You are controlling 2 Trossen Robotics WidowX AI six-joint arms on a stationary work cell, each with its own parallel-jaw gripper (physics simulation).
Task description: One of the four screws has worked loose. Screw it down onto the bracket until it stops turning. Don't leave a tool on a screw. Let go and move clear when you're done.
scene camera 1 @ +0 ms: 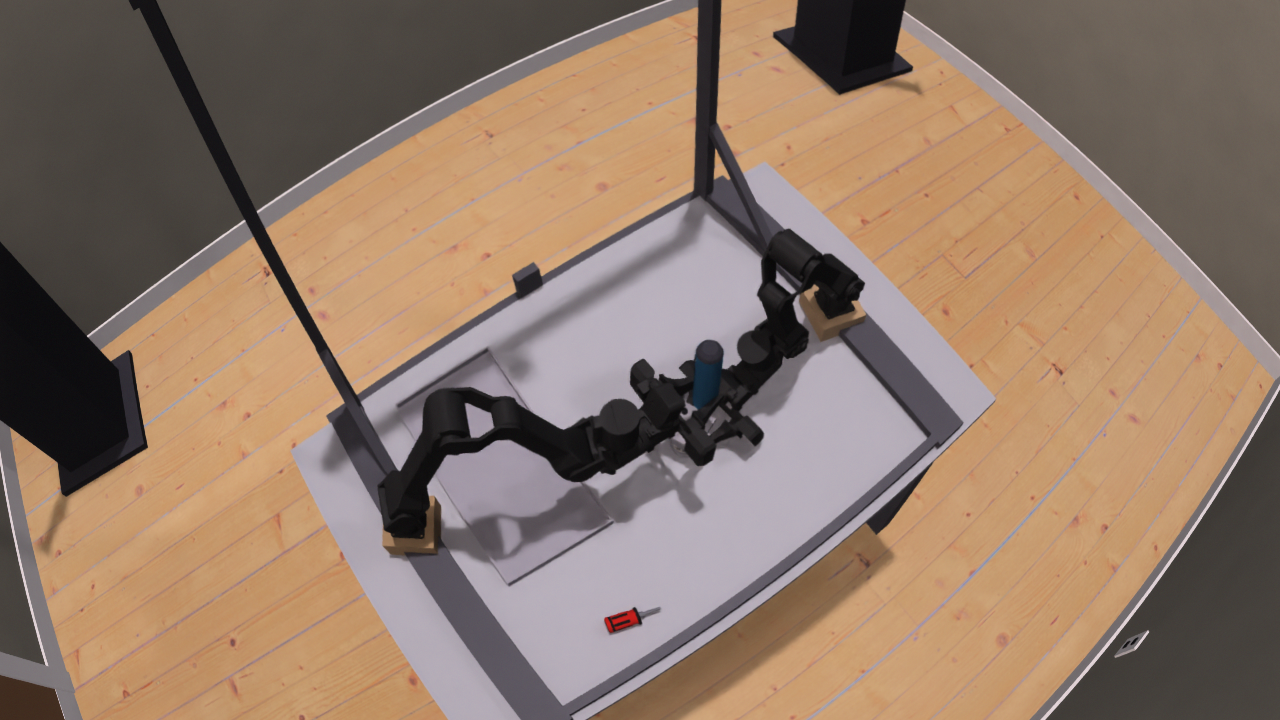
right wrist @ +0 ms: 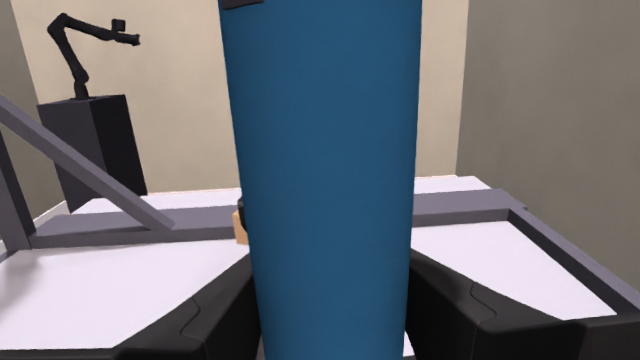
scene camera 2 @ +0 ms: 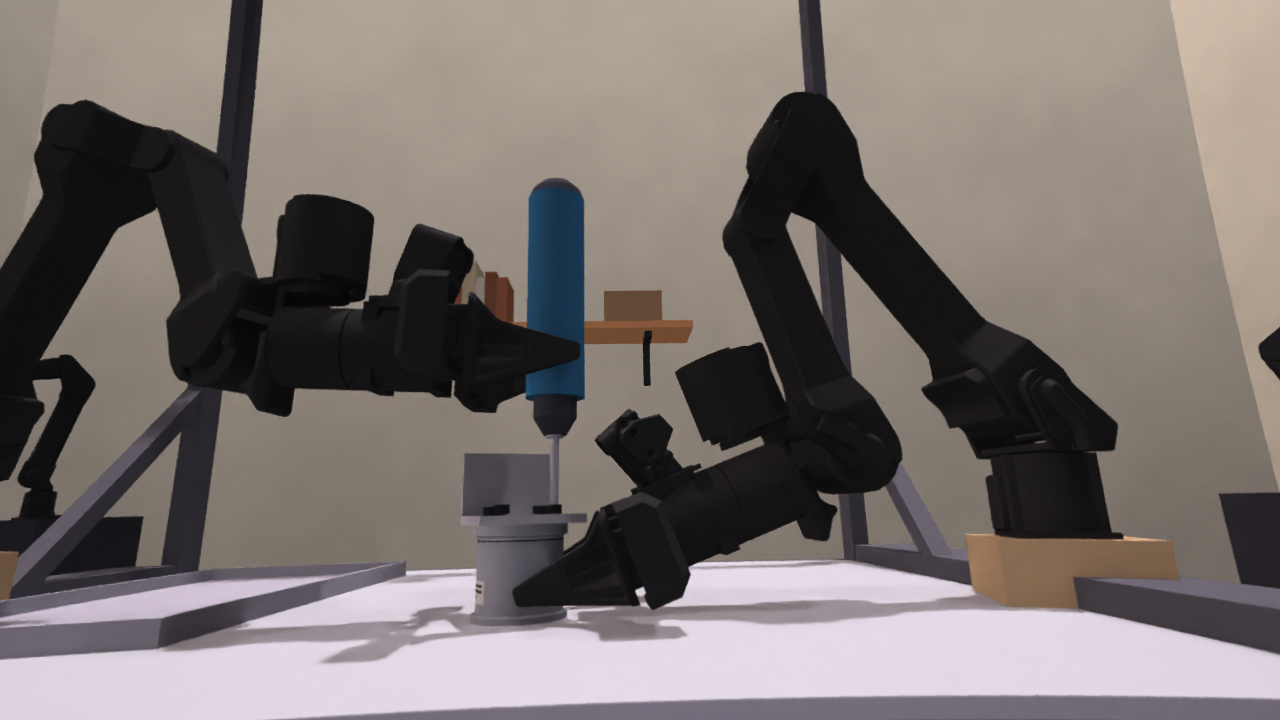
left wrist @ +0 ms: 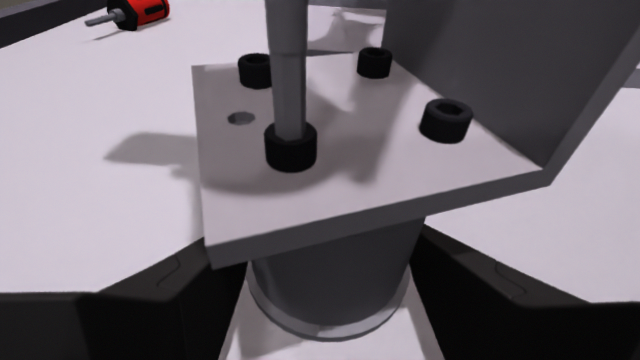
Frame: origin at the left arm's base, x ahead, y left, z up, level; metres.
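Seen in the pictures: left gripper, between the fingertips: (scene camera 2: 518, 593); right gripper, between the fingertips: (scene camera 1: 715, 385) (right wrist: 327, 259) (scene camera 2: 581, 357); left arm's base, origin of its link: (scene camera 1: 834, 301) (scene camera 2: 1054, 536); right arm's base, origin of its link: (scene camera 1: 408, 521).
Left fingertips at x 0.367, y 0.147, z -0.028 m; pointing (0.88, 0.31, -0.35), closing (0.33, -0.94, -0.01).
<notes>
Offsets run from my left fingertips to a thing's top centre. "spot": to the spot under its first point.
My right gripper (scene camera 2: 572, 351) (right wrist: 327, 259) is shut on the handle of the blue screwdriver {0.003 m left, 0.025 m back, 0.292 m up} (scene camera 1: 707, 376) (scene camera 2: 555, 295) (right wrist: 325, 150), which stands upright. Its shaft {spot: 0.002 m left, 0.028 m back, 0.065 m up} (left wrist: 290, 95) ends in the socket of the near-left screw {0.003 m left, 0.026 m back, 0.057 m up} (left wrist: 291, 152) in the left wrist view. That screw's head looks close to the plate of the grey bracket (left wrist: 240, 210) (scene camera 2: 505, 479). The other screws {0.024 m left, 0.002 m ahead, 0.057 m up} (left wrist: 255, 72) {0.004 m right, 0.024 m ahead, 0.057 m up} (left wrist: 374, 63) {0.025 m right, 0.004 m back, 0.057 m up} (left wrist: 446, 121) sit on the same plate. My left gripper (scene camera 2: 537, 592) (left wrist: 329, 230) is shut on the round grey base {0.000 m left, 0.001 m back, 0.049 m up} (scene camera 2: 499, 564) below the bracket.
A red screwdriver {0.282 m left, 0.201 m ahead, 0.014 m up} (scene camera 1: 623, 619) (left wrist: 150, 12) lies on the table near the front edge in scene camera 1. A shallow tray {spot: 0.128 m left, 0.276 m ahead, 0.000 m up} (scene camera 1: 560, 552) (scene camera 2: 80, 634) lies under the right arm. A dark frame post (scene camera 1: 707, 89) rises at the table's back edge.
</notes>
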